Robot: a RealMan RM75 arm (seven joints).
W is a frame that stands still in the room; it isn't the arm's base.
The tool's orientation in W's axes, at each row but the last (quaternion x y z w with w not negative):
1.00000, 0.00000, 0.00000, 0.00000
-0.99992, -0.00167, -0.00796, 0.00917
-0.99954, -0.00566, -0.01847, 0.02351
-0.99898, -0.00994, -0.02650, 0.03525
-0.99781, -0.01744, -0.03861, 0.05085
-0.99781, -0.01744, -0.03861, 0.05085
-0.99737, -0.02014, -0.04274, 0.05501
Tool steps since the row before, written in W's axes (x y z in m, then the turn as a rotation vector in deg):
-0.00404, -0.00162, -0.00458, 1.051, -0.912, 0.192
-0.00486, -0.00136, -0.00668, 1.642, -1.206, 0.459
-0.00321, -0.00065, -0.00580, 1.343, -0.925, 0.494
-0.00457, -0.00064, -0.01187, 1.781, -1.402, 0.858
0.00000, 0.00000, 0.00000, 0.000, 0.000, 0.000
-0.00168, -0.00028, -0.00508, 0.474, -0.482, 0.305
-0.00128, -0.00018, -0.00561, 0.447, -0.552, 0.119
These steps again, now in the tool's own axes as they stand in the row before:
-0.00404, 0.00162, 0.00458, 1.051, 0.912, -0.192
-0.00497, 0.00147, 0.00658, 1.645, 1.203, -0.455
-0.00343, 0.00088, 0.00564, 1.351, 0.917, -0.488
-0.00521, 0.00137, 0.01154, 1.799, 1.377, -0.861
0.00000, 0.00000, 0.00000, 0.000, 0.000, 0.000
-0.00208, 0.00072, 0.00488, 0.481, 0.467, -0.316
-0.00177, 0.00073, 0.00543, 0.436, 0.555, -0.142

